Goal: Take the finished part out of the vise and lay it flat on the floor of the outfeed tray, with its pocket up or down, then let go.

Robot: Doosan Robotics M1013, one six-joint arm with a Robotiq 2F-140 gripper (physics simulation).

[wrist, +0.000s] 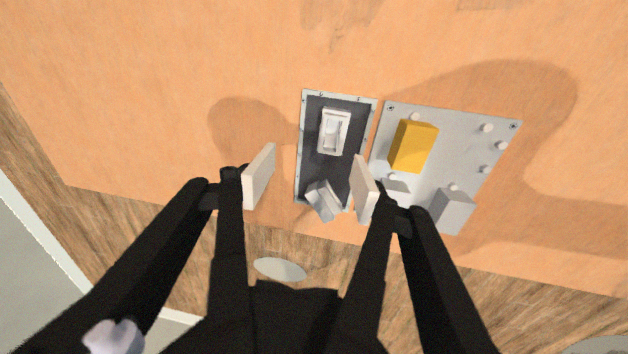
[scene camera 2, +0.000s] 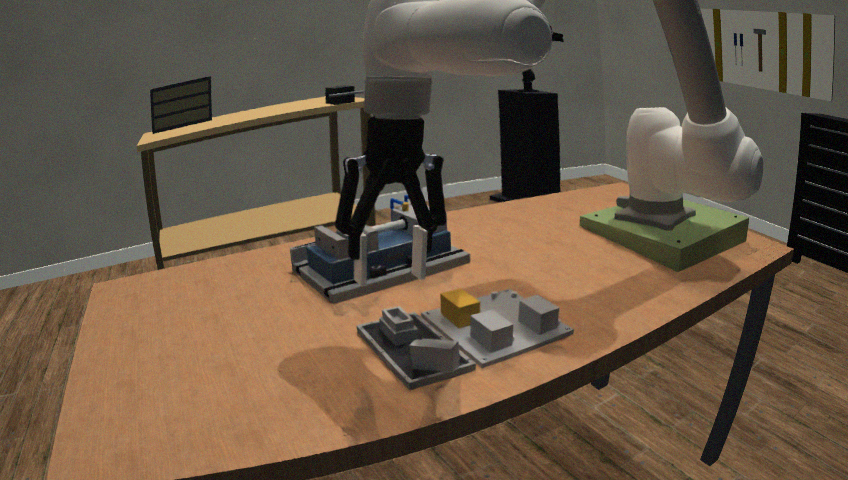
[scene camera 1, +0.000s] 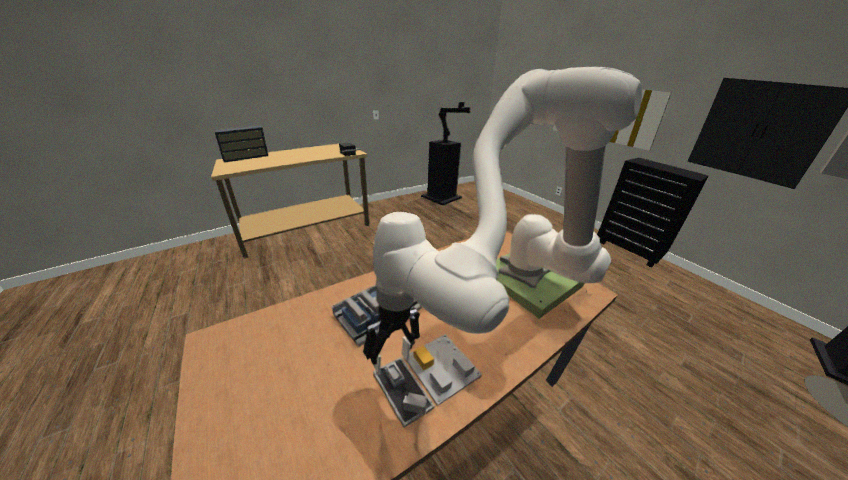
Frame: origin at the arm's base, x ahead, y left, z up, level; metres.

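Seen in the pictures: gripper, between the fingertips: (wrist: 313,162) (scene camera 2: 389,279) (scene camera 1: 391,363); arm's base, origin of its link: (scene camera 2: 656,216) (scene camera 1: 524,271).
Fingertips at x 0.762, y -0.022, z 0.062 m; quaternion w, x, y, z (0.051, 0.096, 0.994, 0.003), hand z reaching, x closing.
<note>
Pixels of each thing's top centre, then the offset from my fingertips to it.
- blue vise, centre of its top: (scene camera 2: 375,218) (scene camera 1: 377,292) 0.266 m right, 0.148 m back, 0.006 m down
- light grey plate, centre of its top: (scene camera 2: 497,322) (wrist: 423,175) (scene camera 1: 442,365) 0.064 m left, 0.150 m back, 0.097 m down
- yellow block, centre of its top: (wrist: 414,150) (scene camera 2: 459,297) (scene camera 1: 423,354) 0.011 m left, 0.117 m back, 0.061 m down
My gripper (scene camera 1: 391,352) (scene camera 2: 389,261) (wrist: 313,162) is open and empty, pointing down above the table behind and over the back of the outfeed tray. The dark outfeed tray (scene camera 1: 390,400) (scene camera 2: 383,359) (wrist: 332,170) holds two grey parts. One grey part (scene camera 1: 394,373) (scene camera 2: 397,333) (wrist: 333,131) stands at the tray's back with its pocket up. The other grey part (scene camera 1: 414,403) (scene camera 2: 434,355) (wrist: 324,200) is tilted at the front end, against the rim. The blue vise (scene camera 1: 361,324) (scene camera 2: 333,261) is behind my fingers, partly hidden; whether its jaws hold a part I cannot tell.
Beside the tray lies a light grey plate (scene camera 1: 440,356) (scene camera 2: 526,342) (wrist: 450,150) with pegs, a yellow block (scene camera 1: 423,357) (scene camera 2: 459,307) (wrist: 413,146) and two grey blocks (scene camera 2: 491,330) (scene camera 2: 538,314). The arm's green base (scene camera 1: 538,297) (scene camera 2: 663,234) stands at the right.
</note>
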